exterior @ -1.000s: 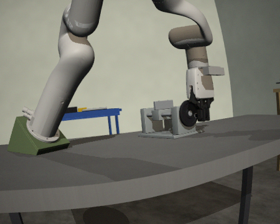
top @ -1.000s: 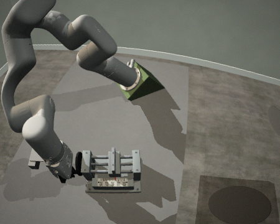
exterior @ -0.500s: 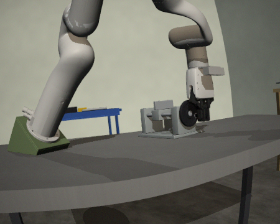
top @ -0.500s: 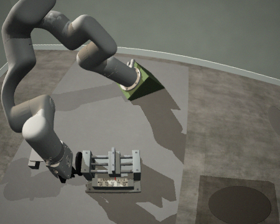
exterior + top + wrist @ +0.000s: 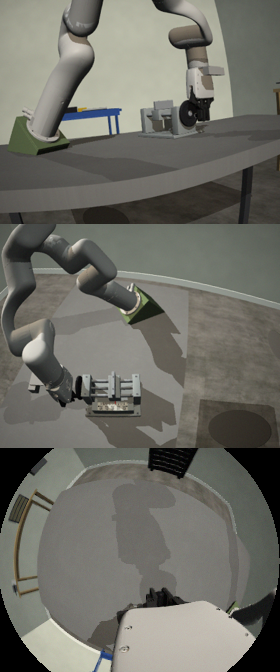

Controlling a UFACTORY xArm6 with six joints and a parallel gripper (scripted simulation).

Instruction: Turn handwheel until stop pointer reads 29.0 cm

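Right now the black handwheel is 1 cm behind my hand and 2 cm to the left of it. The rest, counted from my hand: movable stop: 6 cm behind, 16 cm to the left, 2 cm above.
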